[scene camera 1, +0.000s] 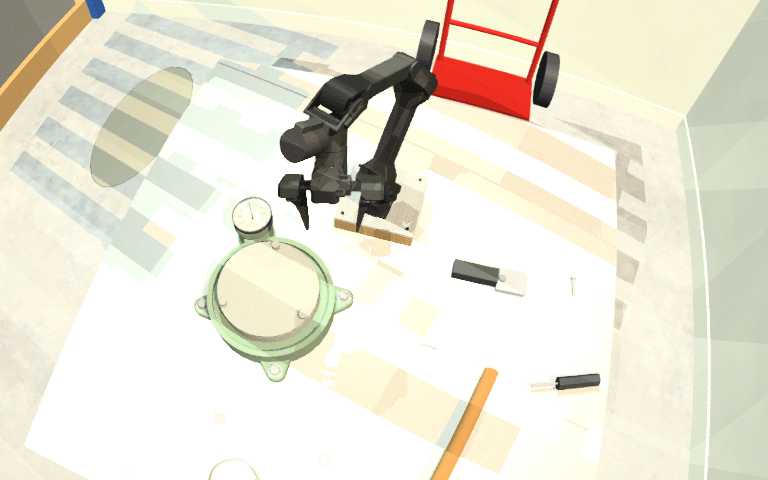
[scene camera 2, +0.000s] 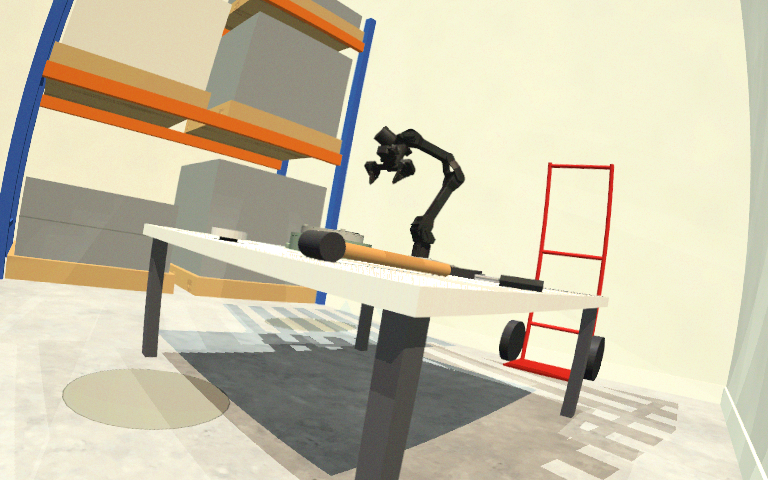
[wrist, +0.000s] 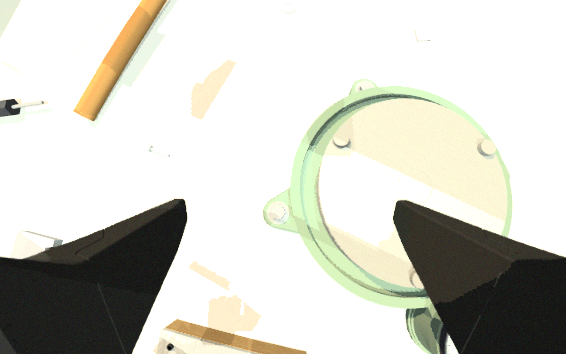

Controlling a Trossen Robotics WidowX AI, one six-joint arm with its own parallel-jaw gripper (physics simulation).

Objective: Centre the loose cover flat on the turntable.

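Frame: origin at the arm's base, x ahead, y right, z down, level; metres.
Where they show: gripper, between the fingertips: (scene camera 1: 332,230) (scene camera 2: 381,183) (wrist: 291,209); arm's base, origin of its link: (scene camera 1: 377,205).
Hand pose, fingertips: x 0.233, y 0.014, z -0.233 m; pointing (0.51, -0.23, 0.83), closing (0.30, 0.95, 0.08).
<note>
Each offset is from my fingertips to the top centre of the thing. "*": to the spot under its first point.
The cover, a beige disc {dz +0.177, dx +0.082, dy +0.121 m} (scene camera 1: 268,283) (wrist: 410,150) with three short studs, lies inside the rim of the green round turntable (scene camera 1: 327,314) (wrist: 297,190) (scene camera 2: 293,240). It looks flat. The gap to the rim is wider on the right in scene camera 1 and on the left in the wrist view, so the cover looks off-centre. My gripper (scene camera 1: 333,229) (scene camera 2: 384,182) (wrist: 291,209) is open and empty, fingers pointing down, well above the table. In the wrist view the right finger overlaps the cover, and the left finger is beside the turntable. The mallet partly hides the turntable in scene camera 2.
A dial gauge {* dz +0.171, dx -0.058, dy +0.226 m} (scene camera 1: 252,216) adjoins the turntable's back. The mallet {dz +0.212, dx +0.260, dy -0.370 m} (scene camera 1: 467,418) (scene camera 2: 396,258) (wrist: 125,45), a scraper {dz +0.244, dx -0.167, dy -0.324 m} (scene camera 1: 475,272), a screwdriver {dz +0.245, dx +0.031, dy -0.575 m} (scene camera 1: 577,381) (scene camera 2: 521,282) and small screws lie to the right in scene camera 1. The arm stands on a wooden block (scene camera 1: 373,233) (wrist: 235,342).
</note>
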